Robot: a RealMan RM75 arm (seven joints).
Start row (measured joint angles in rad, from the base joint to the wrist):
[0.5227 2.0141 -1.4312 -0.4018 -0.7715 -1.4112 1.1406]
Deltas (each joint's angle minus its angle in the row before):
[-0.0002 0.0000 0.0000 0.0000 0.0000 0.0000 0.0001]
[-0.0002 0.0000 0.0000 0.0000 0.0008 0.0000 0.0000]
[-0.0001 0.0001 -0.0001 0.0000 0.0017 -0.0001 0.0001]
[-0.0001 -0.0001 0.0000 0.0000 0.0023 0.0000 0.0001]
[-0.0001 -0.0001 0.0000 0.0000 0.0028 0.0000 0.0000]
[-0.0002 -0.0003 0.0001 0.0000 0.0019 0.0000 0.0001]
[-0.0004 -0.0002 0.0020 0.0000 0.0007 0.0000 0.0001]
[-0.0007 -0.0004 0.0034 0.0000 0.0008 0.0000 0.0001]
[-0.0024 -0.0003 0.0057 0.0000 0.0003 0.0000 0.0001]
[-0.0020 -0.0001 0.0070 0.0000 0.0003 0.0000 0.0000]
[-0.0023 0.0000 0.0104 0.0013 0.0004 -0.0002 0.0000]
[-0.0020 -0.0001 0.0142 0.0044 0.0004 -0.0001 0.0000]
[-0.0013 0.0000 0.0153 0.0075 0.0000 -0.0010 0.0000]
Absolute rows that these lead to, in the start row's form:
[0.5225 2.0141 -1.4312 -0.4018 -0.7715 -1.4112 1.1407]
[0.5223 2.0141 -1.4312 -0.4018 -0.7707 -1.4112 1.1407]
[0.5222 2.0142 -1.4313 -0.4018 -0.7690 -1.4113 1.1408]
[0.5221 2.0141 -1.4313 -0.4018 -0.7667 -1.4113 1.1409]
[0.5220 2.0140 -1.4313 -0.4018 -0.7639 -1.4113 1.1409]
[0.5218 2.0137 -1.4312 -0.4018 -0.7620 -1.4113 1.1410]
[0.5214 2.0135 -1.4292 -0.4018 -0.7613 -1.4113 1.1411]
[0.5207 2.0131 -1.4258 -0.4018 -0.7605 -1.4113 1.1412]
[0.5183 2.0128 -1.4201 -0.4018 -0.7602 -1.4113 1.1413]
[0.5163 2.0127 -1.4131 -0.4018 -0.7599 -1.4113 1.1413]
[0.5140 2.0127 -1.4027 -0.4005 -0.7595 -1.4115 1.1413]
[0.5120 2.0126 -1.3885 -0.3961 -0.7591 -1.4116 1.1413]
[0.5107 2.0126 -1.3732 -0.3886 -0.7591 -1.4126 1.1413]

